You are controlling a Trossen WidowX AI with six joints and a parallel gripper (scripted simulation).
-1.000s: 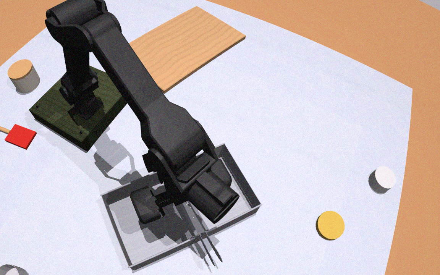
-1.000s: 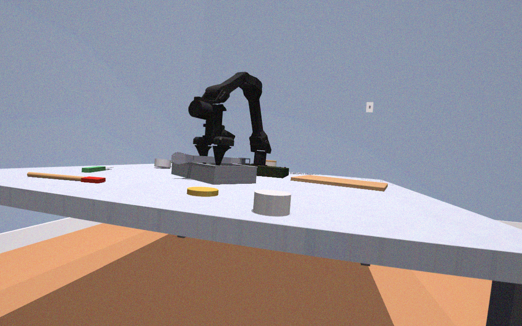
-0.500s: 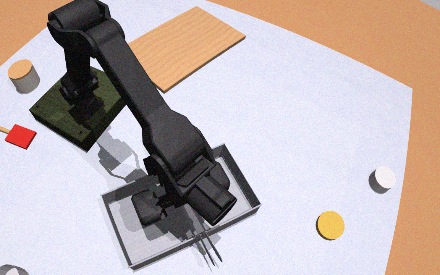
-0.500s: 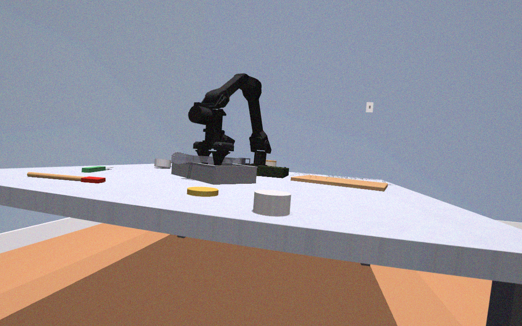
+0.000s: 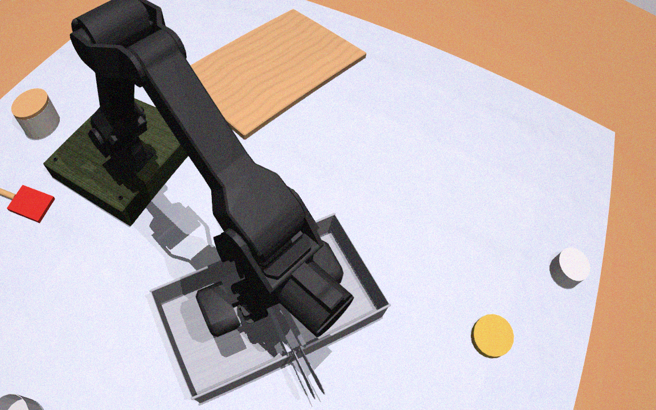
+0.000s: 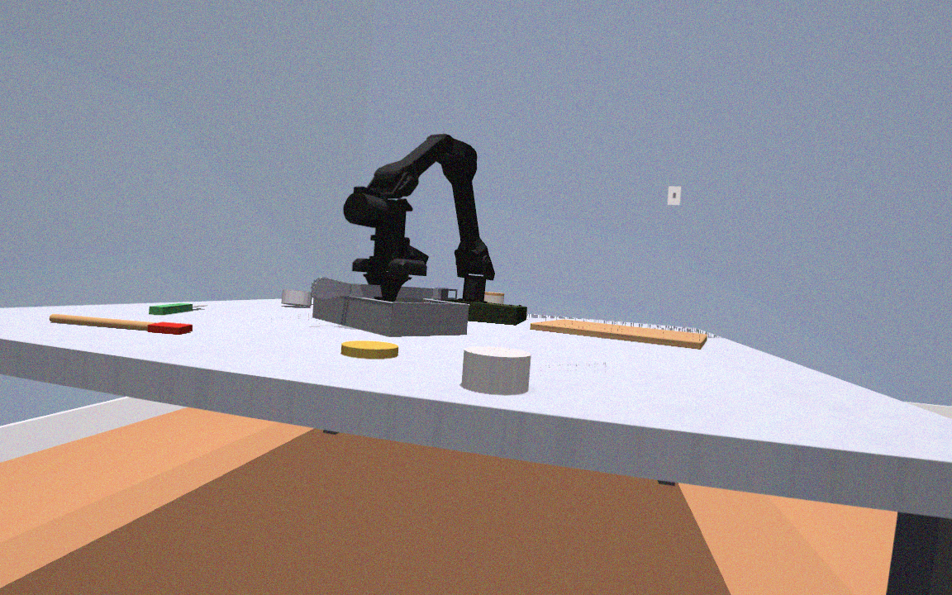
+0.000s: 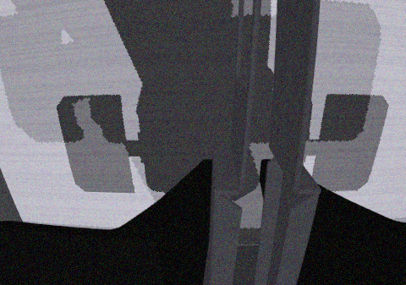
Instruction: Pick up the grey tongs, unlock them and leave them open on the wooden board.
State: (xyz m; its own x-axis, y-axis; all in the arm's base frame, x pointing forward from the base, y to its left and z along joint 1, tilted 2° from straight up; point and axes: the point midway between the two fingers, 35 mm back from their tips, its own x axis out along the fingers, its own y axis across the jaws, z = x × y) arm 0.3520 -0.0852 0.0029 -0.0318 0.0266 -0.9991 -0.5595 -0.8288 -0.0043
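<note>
My gripper tip is 1 cm past the grey roasting tin. The rest, counted from my gripper tip: white cylinder: 42 cm ahead, 31 cm to the left, 1 cm below; wooden board: 30 cm behind, 46 cm to the left, 2 cm below; red spatula: 56 cm behind, 9 cm to the right, 2 cm below.
</note>
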